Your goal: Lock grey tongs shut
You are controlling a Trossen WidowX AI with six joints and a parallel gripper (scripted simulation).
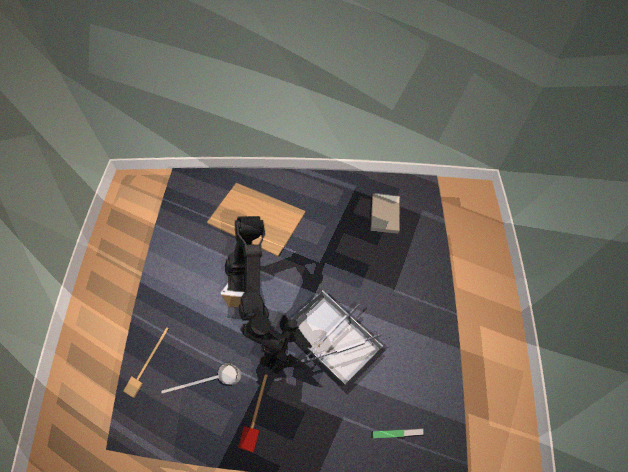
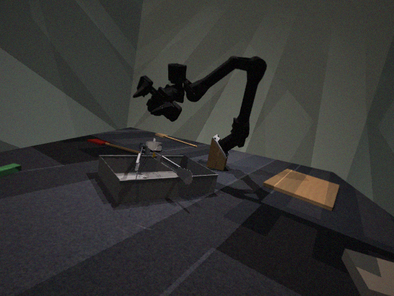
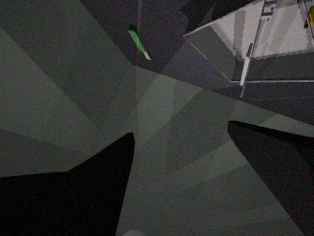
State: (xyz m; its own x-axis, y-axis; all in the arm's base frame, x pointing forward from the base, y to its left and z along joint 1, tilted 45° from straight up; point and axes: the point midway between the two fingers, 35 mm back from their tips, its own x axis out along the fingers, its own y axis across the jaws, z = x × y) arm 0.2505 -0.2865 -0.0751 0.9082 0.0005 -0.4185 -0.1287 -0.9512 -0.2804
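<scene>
Now: the roasting tin 80 mm ahead of my gripper tip, 120 mm to the left of it and 190 mm below it. From my gripper tip the other things lie so: beige block (280 mm ahead, 680 mm to the left, 210 mm below); then red spatula (180 mm behind, 200 mm to the right, 210 mm below); then wooden board (280 mm behind, 630 mm to the left, 210 mm below).
</scene>
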